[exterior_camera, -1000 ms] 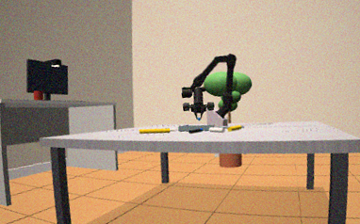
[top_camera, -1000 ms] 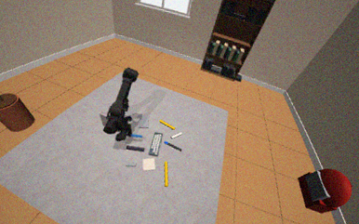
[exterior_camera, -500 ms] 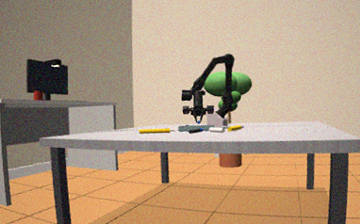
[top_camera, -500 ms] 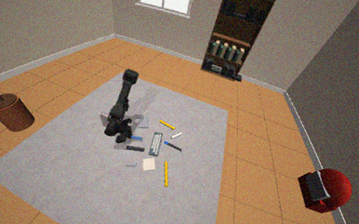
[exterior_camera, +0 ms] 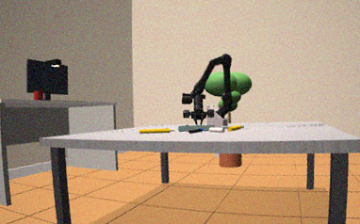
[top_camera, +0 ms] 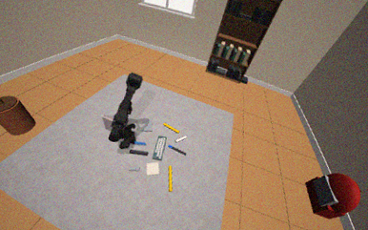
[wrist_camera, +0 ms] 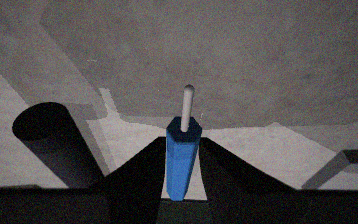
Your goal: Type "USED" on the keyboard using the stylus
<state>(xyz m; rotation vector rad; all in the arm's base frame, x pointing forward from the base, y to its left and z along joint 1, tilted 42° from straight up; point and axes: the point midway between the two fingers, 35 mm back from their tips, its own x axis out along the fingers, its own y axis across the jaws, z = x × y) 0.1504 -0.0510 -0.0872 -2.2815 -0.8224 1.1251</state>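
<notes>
Right now the blue stylus is right at my gripper tip. Also, from my gripper tip: dark pen 27 cm ahead, 8 cm to the left, 1 cm below; white pad 20 cm ahead, 12 cm to the right, 1 cm below; black bar 6 cm ahead, 5 cm to the right.
</notes>
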